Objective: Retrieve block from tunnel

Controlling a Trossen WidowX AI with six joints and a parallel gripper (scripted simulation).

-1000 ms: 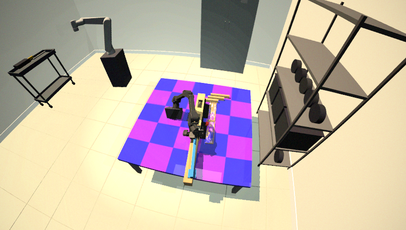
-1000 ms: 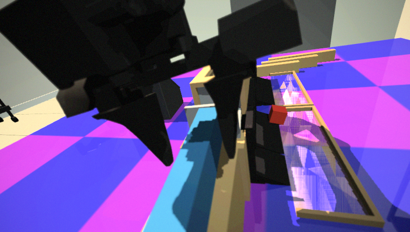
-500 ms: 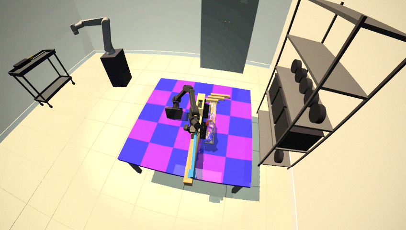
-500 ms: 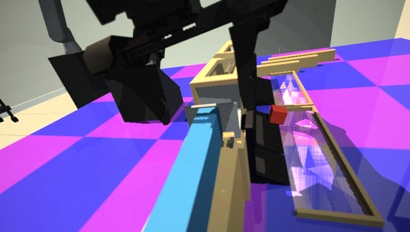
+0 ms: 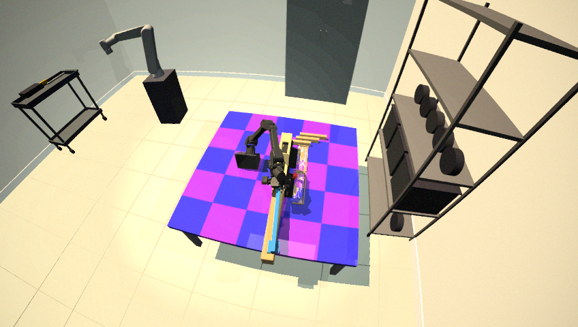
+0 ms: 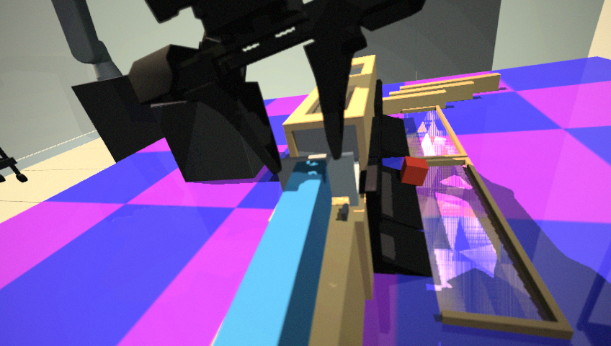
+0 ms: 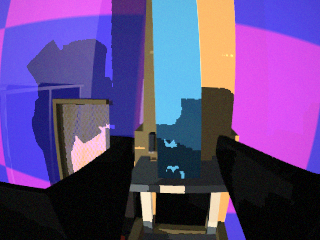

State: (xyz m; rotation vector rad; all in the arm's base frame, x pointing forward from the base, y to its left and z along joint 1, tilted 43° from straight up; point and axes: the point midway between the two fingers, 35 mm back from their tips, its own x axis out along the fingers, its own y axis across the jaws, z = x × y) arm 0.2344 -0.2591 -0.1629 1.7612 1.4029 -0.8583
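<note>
My gripper tip is 10 cm short of the small red block, 22 cm to the right of it and 13 cm above it. Round my gripper tip: tan tunnel (2 cm ahead, 7 cm to the left, 8 cm below).
</note>
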